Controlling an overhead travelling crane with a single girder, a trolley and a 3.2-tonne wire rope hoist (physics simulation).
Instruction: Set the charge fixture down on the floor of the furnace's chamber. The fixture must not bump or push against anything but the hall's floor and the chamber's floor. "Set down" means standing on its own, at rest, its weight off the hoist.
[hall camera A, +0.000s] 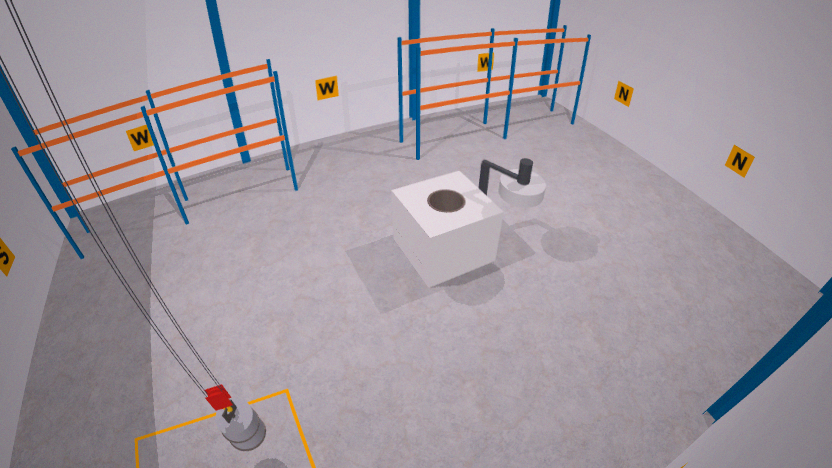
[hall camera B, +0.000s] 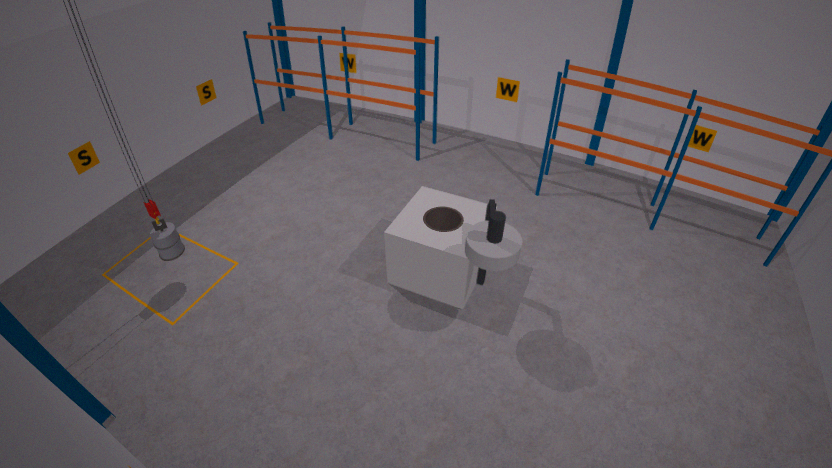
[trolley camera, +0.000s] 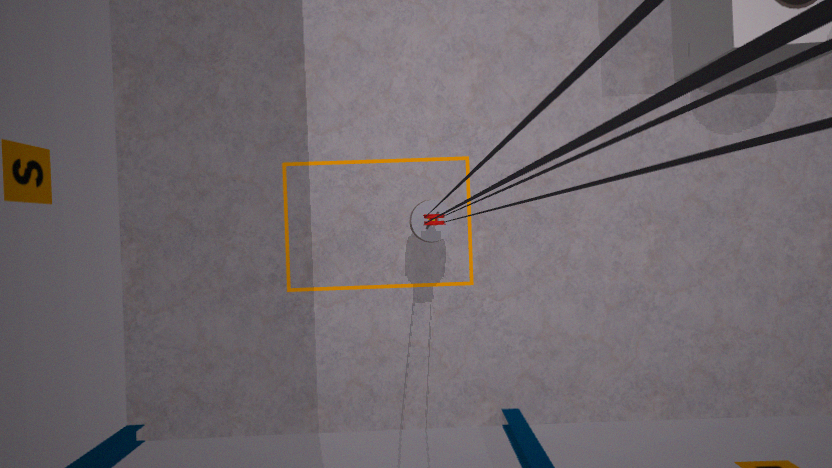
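The charge fixture (hall camera A: 247, 433) (hall camera B: 169, 244) (trolley camera: 419, 229), a grey cylinder, hangs from the hook (hall camera A: 229, 409) (hall camera B: 158, 222) (trolley camera: 434, 219) below the red hook block (hall camera A: 218, 397) (hall camera B: 151, 208). Its shadow lies apart from it, so it is off the floor, above the orange-outlined area. The furnace (hall camera A: 465, 250) (hall camera B: 424, 267) (trolley camera: 756, 26) is a white block with a round dark opening (hall camera A: 446, 201) (hall camera B: 443, 219) in its top. The chamber's floor cannot be made out. The furnace stands well away from the fixture, up and to the right in the trolley view.
The round white lid (hall camera A: 521, 192) (hall camera B: 494, 251) is held beside the furnace opening by a dark swing arm (hall camera A: 484, 177). Blue and orange racks (hall camera A: 417, 133) (hall camera B: 417, 136) stand along the W wall. Blue columns (hall camera A: 768, 352) (hall camera B: 52, 360) (trolley camera: 526, 439) stand at the walls.
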